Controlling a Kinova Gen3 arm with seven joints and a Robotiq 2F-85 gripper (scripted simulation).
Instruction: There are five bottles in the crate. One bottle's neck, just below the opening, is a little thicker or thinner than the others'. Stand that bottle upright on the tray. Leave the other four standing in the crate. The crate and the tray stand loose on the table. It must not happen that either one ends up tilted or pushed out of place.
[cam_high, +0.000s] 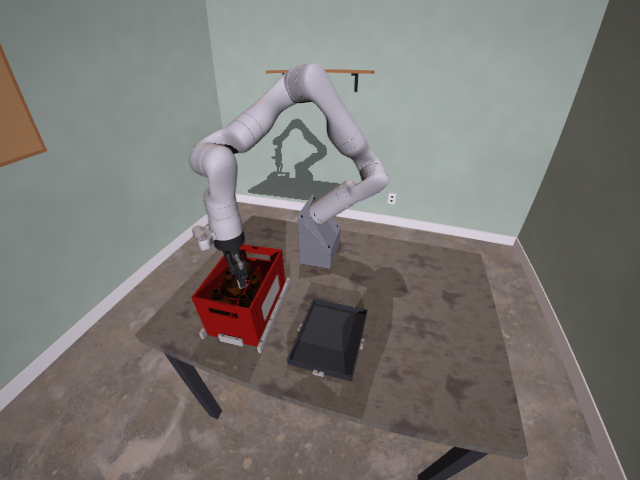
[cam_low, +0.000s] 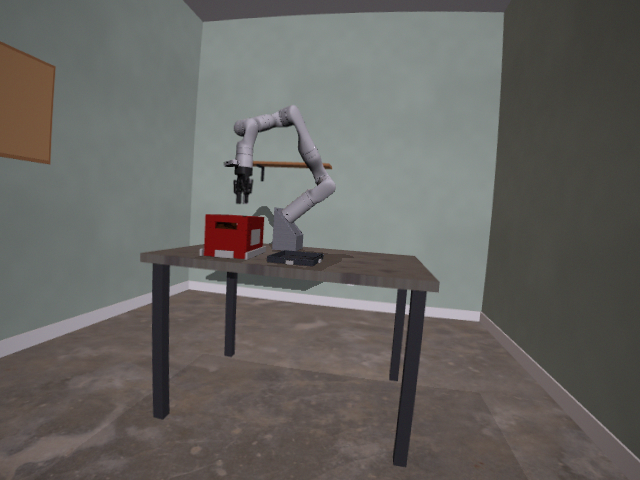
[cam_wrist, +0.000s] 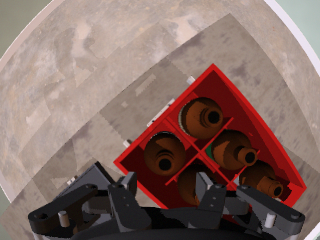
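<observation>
My gripper is now 160 mm above the crate, 80 mm past it and 50 mm to the left of it. Round my hand: dark tray: 250 mm to the left, 230 mm below, 50 mm behind.
</observation>
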